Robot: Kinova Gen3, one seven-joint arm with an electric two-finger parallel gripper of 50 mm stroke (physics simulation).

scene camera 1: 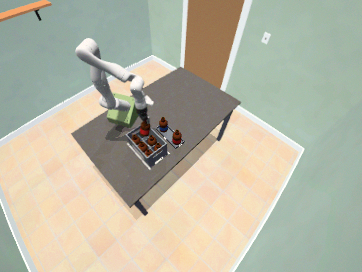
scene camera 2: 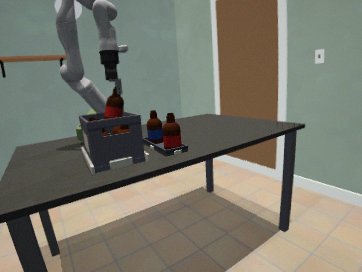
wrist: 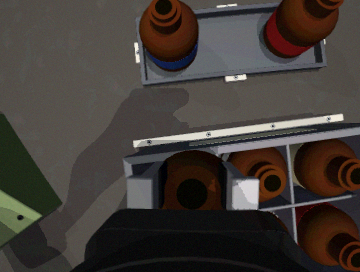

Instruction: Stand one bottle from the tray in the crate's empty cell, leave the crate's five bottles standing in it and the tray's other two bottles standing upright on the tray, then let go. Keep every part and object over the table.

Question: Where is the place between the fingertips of my gripper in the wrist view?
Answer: At 192, 178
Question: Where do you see a red-labelled bottle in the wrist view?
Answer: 192, 183
